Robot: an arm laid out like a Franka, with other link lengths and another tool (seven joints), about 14 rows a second.
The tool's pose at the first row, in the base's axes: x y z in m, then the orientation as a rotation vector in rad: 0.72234 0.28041 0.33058 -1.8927 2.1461 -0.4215
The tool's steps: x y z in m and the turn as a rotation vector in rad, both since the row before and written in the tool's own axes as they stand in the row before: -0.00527 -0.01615 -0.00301 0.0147 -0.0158 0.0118; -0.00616 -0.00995 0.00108 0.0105 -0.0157 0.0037; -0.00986 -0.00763 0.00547 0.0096 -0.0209 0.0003; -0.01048 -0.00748 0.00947 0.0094 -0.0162 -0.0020; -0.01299 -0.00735 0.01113 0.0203 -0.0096 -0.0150; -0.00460 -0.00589 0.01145 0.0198 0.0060 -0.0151; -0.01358 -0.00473 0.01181 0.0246 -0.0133 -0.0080; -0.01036 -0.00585 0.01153 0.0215 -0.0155 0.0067; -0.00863 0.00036 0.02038 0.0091 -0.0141 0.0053
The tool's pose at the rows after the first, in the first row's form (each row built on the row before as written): 0.73675 0.28394 0.33939 -1.8684 2.1372 -0.4174; 0.74706 0.28875 0.34234 -1.8557 2.1240 -0.4110; 0.75743 0.29741 0.34065 -1.8464 2.1051 -0.3993; 0.76933 0.30680 0.33556 -1.8405 2.0874 -0.3927; 0.78207 0.31887 0.32933 -1.8439 2.0569 -0.4065; 0.79279 0.32298 0.32190 -1.8500 2.0367 -0.4353; 0.80349 0.33615 0.31426 -1.8424 2.0070 -0.4470; 0.81485 0.34618 0.30756 -1.8204 1.9900 -0.4493; 0.82528 0.35550 0.29040 -1.8075 1.9798 -0.4420
